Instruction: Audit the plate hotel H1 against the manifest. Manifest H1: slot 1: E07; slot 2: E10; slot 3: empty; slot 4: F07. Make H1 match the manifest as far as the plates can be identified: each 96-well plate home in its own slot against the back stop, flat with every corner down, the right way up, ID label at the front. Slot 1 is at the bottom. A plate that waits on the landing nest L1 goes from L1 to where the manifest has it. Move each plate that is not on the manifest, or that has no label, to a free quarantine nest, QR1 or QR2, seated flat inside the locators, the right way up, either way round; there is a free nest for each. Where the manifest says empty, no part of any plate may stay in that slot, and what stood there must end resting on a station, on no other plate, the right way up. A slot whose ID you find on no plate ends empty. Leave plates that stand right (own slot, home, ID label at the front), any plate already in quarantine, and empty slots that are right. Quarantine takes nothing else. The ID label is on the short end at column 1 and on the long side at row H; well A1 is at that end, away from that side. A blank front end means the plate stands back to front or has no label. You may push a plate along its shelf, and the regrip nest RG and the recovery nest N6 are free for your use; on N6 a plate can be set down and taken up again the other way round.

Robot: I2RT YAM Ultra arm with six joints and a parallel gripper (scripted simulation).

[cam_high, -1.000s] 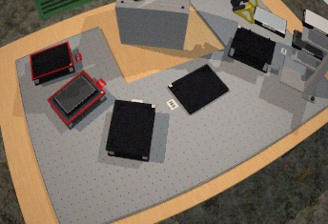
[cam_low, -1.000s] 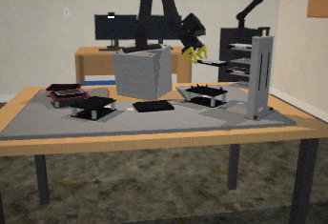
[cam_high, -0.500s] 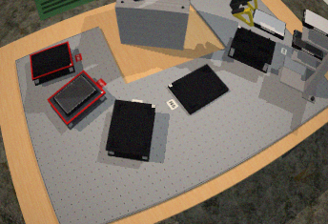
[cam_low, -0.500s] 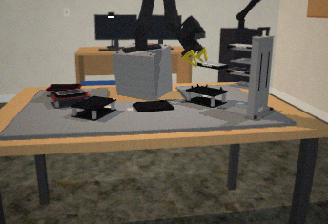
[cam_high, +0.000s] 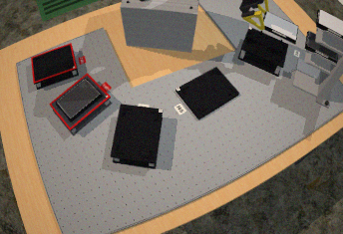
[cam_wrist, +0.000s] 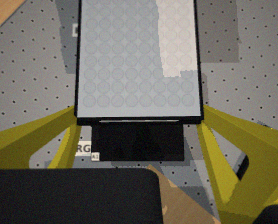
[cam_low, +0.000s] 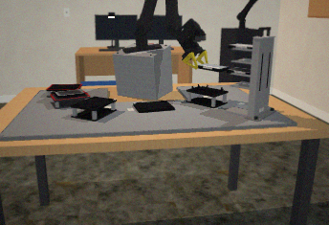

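The pale grey 96-well plate lies 50 mm ahead of my hand and 30 mm to the left of it. Round my hand: A1 mark 60 mm behind, 30 mm to the left, 110 mm below; black regrip nest RG 30 mm ahead, 20 mm to the left, 120 mm below; RG tag 70 mm behind, 60 mm to the left, 170 mm below.
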